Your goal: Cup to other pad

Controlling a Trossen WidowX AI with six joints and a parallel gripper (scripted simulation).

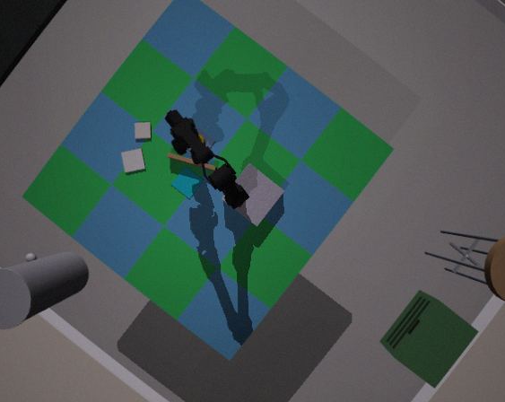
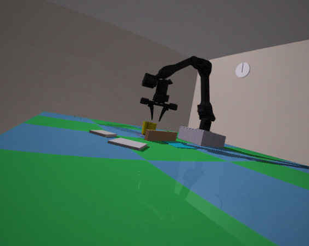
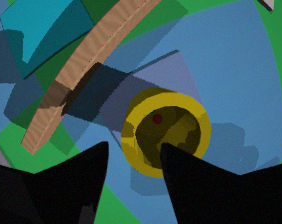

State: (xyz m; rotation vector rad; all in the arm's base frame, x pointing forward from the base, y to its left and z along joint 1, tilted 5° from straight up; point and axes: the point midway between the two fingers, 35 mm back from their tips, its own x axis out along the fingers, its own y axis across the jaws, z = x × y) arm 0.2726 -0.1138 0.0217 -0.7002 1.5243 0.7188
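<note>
Now: gripper tip 2 cm short of the yellow cup, 2 cm to the left of it and 5 cm above it. From my gripper tip the other things lie so: purple pad (2 cm ahead, 2 cm to the right, 9 cm below); then teal pad (2 cm behind, 17 cm to the left, 9 cm below); then wooden block (7 cm to the left, 7 cm below).
</note>
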